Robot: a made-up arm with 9 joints. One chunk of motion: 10 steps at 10 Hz.
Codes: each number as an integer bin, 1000 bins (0 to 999) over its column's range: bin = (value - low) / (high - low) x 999, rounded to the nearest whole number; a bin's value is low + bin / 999 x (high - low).
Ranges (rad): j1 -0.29..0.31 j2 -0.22..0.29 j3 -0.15..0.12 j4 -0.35..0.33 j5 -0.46..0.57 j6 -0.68..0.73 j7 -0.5..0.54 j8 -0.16..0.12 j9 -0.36..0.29
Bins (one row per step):
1: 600 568 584 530 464 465 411 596 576
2: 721 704 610 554 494 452 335 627 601
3: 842 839 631 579 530 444 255 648 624
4: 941 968 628 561 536 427 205 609 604
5: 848 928 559 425 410 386 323 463 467
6: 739 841 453 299 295 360 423 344 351
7: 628 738 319 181 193 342 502 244 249
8: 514 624 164 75 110 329 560 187 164
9: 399 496 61 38 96 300 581 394 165
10: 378 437 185 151 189 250 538 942 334
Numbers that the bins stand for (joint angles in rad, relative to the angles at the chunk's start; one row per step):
1: 0.0704 0.0700 0.0078 0.0108 0.0184 -0.0237 -0.0721 0.0070 0.0148
2: 0.1430 0.1394 0.0149 0.0271 0.0493 -0.0420 -0.1513 0.0157 0.0310
3: 0.2157 0.2083 0.0205 0.0441 0.0864 -0.0533 -0.2345 0.0216 0.0460
4: 0.2752 0.2742 0.0197 0.0319 0.0926 -0.0773 -0.2866 0.0107 0.0330
5: 0.2193 0.2538 0.0011 -0.0607 -0.0373 -0.1352 -0.1637 -0.0302 -0.0561
6: 0.1538 0.2093 -0.0276 -0.1465 -0.1558 -0.1719 -0.0596 -0.0636 -0.1316
7: 0.0872 0.1568 -0.0638 -0.2268 -0.2610 -0.1973 0.0226 -0.0916 -0.1980
8: 0.0187 0.0986 -0.1057 -0.2989 -0.3466 -0.2156 0.0830 -0.1076 -0.2533
9: -0.0504 0.0332 -0.1335 -0.3241 -0.3610 -0.2566 0.1048 -0.0496 -0.2526
10: -0.0630 0.0031 -0.1000 -0.2472 -0.2651 -0.3271 0.0601 0.1040 -0.1427

